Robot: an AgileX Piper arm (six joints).
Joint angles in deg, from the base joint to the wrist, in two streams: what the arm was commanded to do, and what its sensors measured. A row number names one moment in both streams.
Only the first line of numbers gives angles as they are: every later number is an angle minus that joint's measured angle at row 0.
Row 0, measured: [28.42, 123.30, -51.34, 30.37, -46.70, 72.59]
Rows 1 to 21, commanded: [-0.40, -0.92, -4.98, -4.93, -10.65, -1.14]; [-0.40, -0.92, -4.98, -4.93, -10.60, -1.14]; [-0.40, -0.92, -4.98, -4.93, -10.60, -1.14]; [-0.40, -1.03, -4.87, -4.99, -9.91, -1.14]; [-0.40, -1.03, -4.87, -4.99, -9.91, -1.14]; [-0.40, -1.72, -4.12, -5.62, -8.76, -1.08]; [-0.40, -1.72, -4.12, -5.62, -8.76, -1.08]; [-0.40, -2.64, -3.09, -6.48, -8.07, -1.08]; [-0.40, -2.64, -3.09, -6.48, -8.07, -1.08]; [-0.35, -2.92, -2.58, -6.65, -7.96, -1.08]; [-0.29, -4.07, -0.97, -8.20, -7.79, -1.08]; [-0.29, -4.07, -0.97, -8.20, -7.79, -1.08]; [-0.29, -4.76, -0.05, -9.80, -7.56, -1.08]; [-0.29, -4.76, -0.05, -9.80, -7.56, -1.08]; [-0.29, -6.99, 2.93, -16.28, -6.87, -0.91]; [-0.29, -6.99, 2.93, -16.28, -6.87, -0.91]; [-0.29, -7.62, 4.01, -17.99, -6.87, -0.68]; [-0.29, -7.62, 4.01, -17.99, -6.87, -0.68]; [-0.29, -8.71, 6.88, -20.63, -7.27, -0.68]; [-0.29, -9.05, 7.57, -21.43, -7.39, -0.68]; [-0.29, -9.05, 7.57, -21.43, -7.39, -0.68]
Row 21, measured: [-0.23, -7.51, 7.05, -18.11, -4.58, 0.06]
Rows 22 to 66, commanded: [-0.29, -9.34, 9.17, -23.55, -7.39, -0.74]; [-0.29, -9.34, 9.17, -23.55, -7.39, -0.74]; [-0.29, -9.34, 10.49, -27.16, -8.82, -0.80]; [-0.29, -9.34, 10.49, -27.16, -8.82, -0.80]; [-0.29, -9.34, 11.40, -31.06, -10.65, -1.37]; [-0.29, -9.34, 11.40, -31.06, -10.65, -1.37]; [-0.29, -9.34, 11.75, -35.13, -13.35, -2.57]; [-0.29, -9.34, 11.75, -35.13, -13.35, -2.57]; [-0.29, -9.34, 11.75, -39.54, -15.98, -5.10]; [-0.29, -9.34, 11.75, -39.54, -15.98, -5.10]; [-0.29, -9.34, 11.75, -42.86, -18.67, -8.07]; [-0.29, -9.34, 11.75, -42.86, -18.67, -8.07]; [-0.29, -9.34, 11.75, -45.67, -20.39, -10.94]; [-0.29, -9.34, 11.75, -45.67, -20.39, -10.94]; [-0.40, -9.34, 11.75, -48.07, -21.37, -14.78]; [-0.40, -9.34, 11.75, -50.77, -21.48, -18.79]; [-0.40, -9.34, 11.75, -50.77, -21.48, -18.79]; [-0.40, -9.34, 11.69, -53.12, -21.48, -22.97]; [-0.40, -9.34, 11.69, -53.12, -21.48, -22.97]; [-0.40, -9.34, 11.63, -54.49, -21.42, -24.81]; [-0.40, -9.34, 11.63, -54.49, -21.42, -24.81]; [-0.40, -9.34, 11.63, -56.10, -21.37, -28.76]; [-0.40, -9.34, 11.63, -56.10, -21.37, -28.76]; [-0.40, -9.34, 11.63, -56.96, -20.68, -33.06]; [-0.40, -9.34, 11.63, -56.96, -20.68, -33.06]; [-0.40, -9.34, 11.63, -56.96, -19.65, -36.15]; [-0.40, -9.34, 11.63, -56.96, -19.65, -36.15]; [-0.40, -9.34, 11.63, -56.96, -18.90, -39.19]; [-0.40, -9.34, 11.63, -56.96, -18.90, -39.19]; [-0.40, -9.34, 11.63, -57.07, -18.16, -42.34]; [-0.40, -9.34, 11.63, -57.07, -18.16, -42.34]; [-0.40, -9.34, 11.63, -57.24, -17.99, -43.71]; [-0.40, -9.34, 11.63, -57.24, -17.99, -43.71]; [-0.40, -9.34, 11.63, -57.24, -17.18, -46.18]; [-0.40, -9.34, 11.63, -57.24, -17.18, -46.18]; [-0.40, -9.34, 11.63, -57.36, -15.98, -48.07]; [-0.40, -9.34, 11.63, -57.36, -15.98, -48.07]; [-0.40, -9.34, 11.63, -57.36, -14.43, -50.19]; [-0.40, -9.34, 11.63, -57.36, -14.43, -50.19]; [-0.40, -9.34, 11.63, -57.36, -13.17, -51.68]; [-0.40, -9.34, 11.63, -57.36, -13.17, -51.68]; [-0.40, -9.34, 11.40, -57.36, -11.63, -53.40]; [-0.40, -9.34, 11.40, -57.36, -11.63, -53.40]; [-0.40, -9.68, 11.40, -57.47, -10.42, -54.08]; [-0.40, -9.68, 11.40, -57.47, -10.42, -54.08]
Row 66, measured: [-0.17, -8.71, 11.75, -56.73, -12.03, -51.96]
